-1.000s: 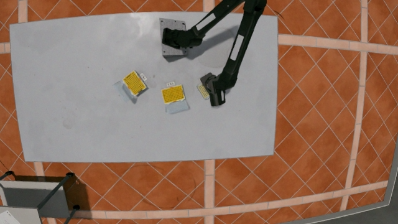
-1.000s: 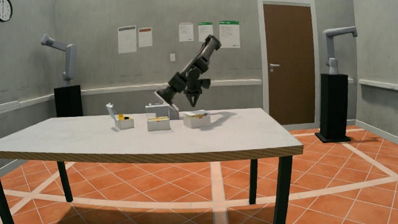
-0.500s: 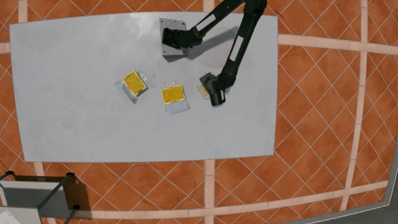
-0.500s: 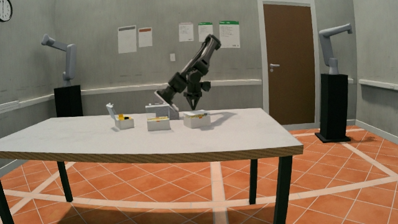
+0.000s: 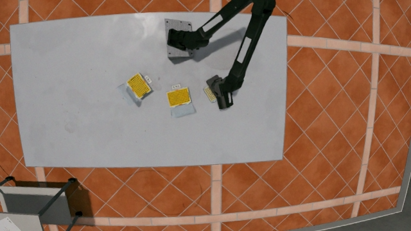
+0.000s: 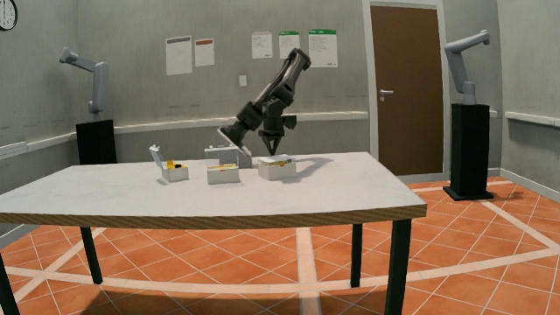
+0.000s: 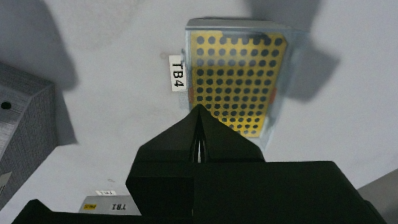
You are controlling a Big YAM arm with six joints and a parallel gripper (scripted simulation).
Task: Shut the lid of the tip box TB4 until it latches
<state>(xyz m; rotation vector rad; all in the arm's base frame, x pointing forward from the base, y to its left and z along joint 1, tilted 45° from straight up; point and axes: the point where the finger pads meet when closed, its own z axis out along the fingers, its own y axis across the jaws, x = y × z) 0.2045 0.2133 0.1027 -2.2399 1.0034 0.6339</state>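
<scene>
The tip box TB4 lies 30 mm ahead of my hand, 20 mm to the left of it and 40 mm below it. Round my hand: label TB4: 20 mm behind, 20 mm to the right, 90 mm below; yellow rack: 90 mm ahead, 180 mm to the right, 30 mm below.
</scene>
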